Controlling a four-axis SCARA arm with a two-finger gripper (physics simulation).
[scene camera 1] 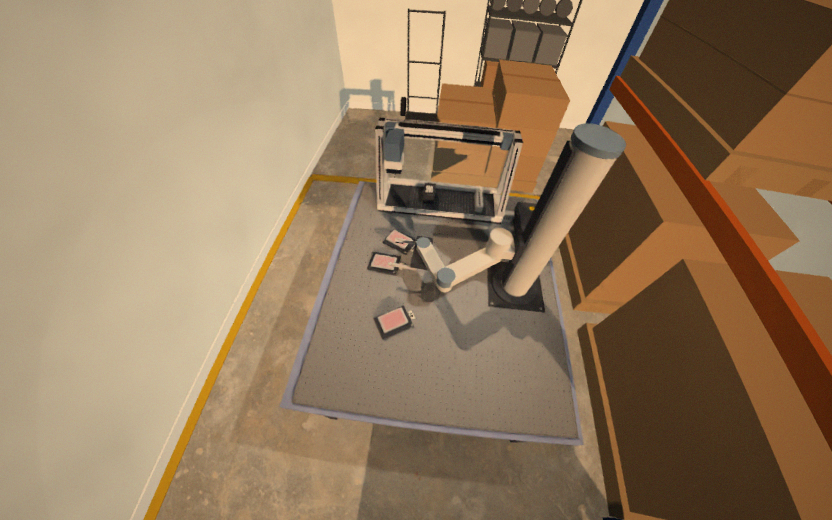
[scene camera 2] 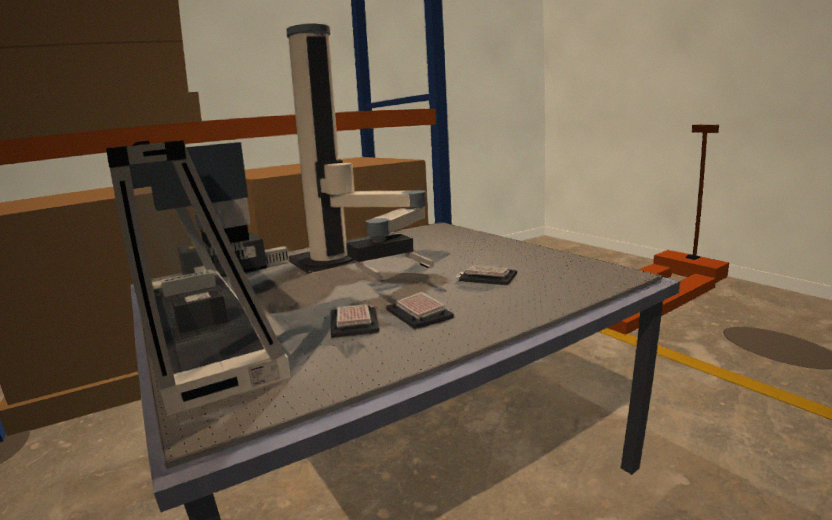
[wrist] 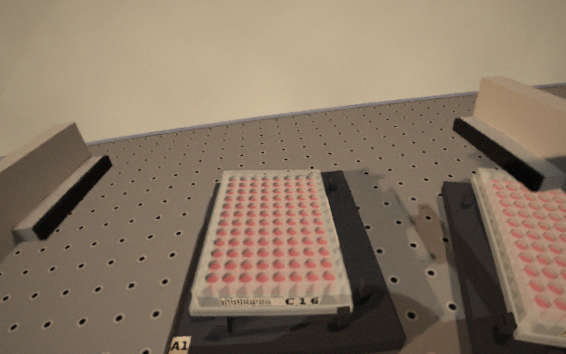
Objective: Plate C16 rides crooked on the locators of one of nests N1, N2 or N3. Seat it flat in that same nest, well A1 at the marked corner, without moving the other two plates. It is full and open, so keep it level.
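Plate C16, with red-filled wells, sits off-centre on the dark middle nest. In the wrist view it lies toward the nest's left side, and its near edge stands above the base at dark locator posts. The A1 label marks the nest's near left corner; well A1 cannot be told. My gripper is open and empty, its fingers wide apart, above the table on the arm's side of C16. A second plate sits on the nest to the right.
The third plate sits on its own nest farther from the framed machine. The arm's column stands on the perforated table. In the wrist view the right finger overlaps the neighbouring plate's far corner.
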